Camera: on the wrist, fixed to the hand. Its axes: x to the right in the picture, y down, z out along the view.
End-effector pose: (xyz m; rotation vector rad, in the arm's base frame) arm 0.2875 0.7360 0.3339 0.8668 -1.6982 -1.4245
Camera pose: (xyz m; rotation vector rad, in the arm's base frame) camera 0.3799 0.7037 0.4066 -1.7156 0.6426 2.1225
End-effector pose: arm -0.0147 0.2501 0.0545 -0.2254 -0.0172 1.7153
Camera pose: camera -0.0590 0.2187 -0.0546 -0.0743 -0.4307 0.1878
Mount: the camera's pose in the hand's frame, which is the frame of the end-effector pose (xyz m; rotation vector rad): -0.0094 0.0636 -0.1036 -0.1951 -0.2500 -1.5423
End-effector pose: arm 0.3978 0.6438 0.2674 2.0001 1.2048 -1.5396
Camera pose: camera 0.5113 0.6757 0.2986 -0.3649 -2.3521 1.5660
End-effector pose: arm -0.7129 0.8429 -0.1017 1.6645 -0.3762 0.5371
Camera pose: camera -0.7685 0.9341 -0.0429 1.3573 0.6745 -0.8296
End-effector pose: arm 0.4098 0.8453 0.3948 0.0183 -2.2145 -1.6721
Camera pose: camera 0.4621 0.7703 0.4754 -1.1966 1.3284 1.5759
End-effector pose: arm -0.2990 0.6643 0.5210 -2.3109 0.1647 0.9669
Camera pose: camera -0.2648 0.5513 0.5516 -1.6341 -1.5919 0.3711
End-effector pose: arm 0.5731 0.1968 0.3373 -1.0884 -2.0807 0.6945
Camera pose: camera 0.6874 0.2359 0.3541 0.6901 -2.4332 -0.1872
